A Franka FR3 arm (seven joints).
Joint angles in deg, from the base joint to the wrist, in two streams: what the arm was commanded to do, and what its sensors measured. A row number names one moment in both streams.
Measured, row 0: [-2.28 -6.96 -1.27 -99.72 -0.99 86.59 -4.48]
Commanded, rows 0 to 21: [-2.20 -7.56 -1.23 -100.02 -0.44 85.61 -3.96]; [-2.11 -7.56 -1.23 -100.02 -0.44 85.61 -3.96]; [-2.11 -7.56 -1.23 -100.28 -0.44 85.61 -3.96]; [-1.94 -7.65 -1.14 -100.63 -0.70 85.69 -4.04]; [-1.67 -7.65 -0.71 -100.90 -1.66 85.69 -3.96]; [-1.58 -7.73 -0.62 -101.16 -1.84 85.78 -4.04]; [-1.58 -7.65 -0.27 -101.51 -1.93 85.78 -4.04]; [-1.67 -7.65 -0.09 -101.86 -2.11 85.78 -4.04]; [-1.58 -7.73 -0.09 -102.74 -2.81 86.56 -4.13]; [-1.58 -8.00 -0.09 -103.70 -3.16 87.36 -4.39]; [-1.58 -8.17 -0.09 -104.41 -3.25 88.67 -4.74]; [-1.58 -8.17 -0.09 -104.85 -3.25 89.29 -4.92]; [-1.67 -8.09 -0.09 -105.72 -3.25 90.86 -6.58]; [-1.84 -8.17 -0.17 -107.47 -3.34 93.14 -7.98]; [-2.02 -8.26 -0.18 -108.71 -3.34 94.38 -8.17]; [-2.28 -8.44 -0.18 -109.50 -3.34 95.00 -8.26]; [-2.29 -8.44 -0.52 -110.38 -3.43 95.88 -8.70]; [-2.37 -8.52 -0.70 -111.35 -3.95 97.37 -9.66]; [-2.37 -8.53 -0.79 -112.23 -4.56 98.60 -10.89]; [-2.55 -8.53 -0.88 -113.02 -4.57 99.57 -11.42]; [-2.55 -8.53 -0.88 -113.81 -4.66 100.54 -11.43]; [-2.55 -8.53 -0.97 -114.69 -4.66 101.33 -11.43]
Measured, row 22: [-2.03 -6.89 -1.02 -110.50 -3.86 97.68 -9.85]
